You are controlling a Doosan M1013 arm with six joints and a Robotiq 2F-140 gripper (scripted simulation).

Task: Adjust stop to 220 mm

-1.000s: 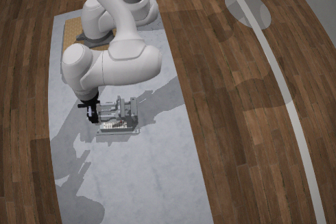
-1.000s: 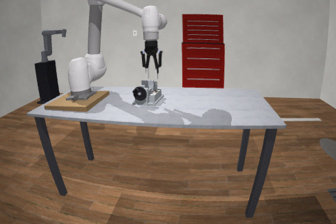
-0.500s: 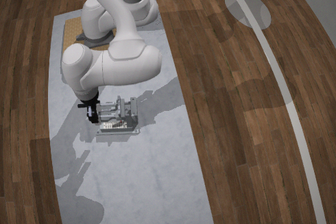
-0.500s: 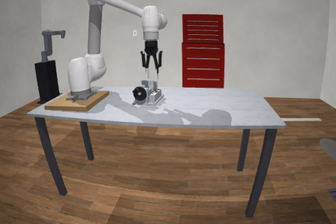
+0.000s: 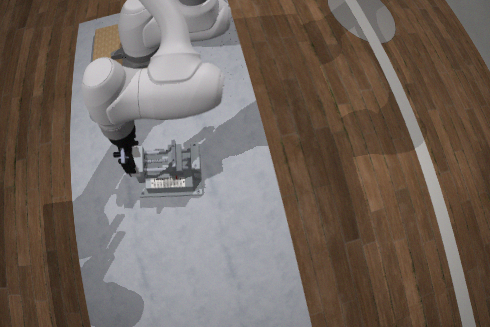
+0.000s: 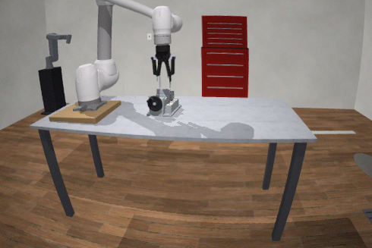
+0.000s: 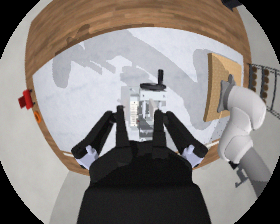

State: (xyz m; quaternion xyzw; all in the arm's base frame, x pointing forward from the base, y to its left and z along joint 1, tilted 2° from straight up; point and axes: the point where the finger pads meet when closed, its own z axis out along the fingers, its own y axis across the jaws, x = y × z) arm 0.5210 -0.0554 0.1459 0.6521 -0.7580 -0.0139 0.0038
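Right now the black handwheel is 9 cm below my hand, 7 cm behind it and 4 cm to the right of it. Also, from my hand: grey stop fixture (11 cm to the left, 10 cm below, 2 cm behind).
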